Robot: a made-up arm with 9 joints. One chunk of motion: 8 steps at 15 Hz.
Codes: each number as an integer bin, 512 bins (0 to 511) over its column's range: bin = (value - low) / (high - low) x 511, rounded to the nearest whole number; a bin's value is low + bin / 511 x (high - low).
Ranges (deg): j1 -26..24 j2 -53..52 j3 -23..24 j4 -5..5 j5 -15..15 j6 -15..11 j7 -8..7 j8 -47..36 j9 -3..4
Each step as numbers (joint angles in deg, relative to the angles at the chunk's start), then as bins.
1 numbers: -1.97 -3.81 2.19 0.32 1.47 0.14 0.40 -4.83 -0.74
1 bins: 246 239 274 272 281 298 286 260 165
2 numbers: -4.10 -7.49 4.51 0.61 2.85 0.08 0.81 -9.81 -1.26
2 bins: 224 221 299 287 304 296 300 229 127
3 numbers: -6.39 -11.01 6.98 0.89 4.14 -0.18 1.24 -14.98 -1.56
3 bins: 200 204 326 301 326 291 315 197 105
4 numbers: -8.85 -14.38 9.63 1.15 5.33 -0.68 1.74 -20.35 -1.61
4 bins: 175 188 355 314 346 281 332 164 101
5 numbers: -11.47 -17.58 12.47 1.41 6.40 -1.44 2.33 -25.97 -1.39
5 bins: 148 172 386 328 365 267 352 129 118
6 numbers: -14.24 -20.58 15.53 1.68 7.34 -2.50 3.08 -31.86 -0.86
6 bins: 120 158 419 341 381 246 377 93 156
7 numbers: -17.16 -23.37 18.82 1.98 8.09 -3.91 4.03 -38.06 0.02
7 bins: 90 144 455 357 393 218 410 55 220
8 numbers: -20.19 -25.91 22.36 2.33 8.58 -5.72 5.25 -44.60 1.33
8 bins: 59 132 493 375 402 182 451 15 316
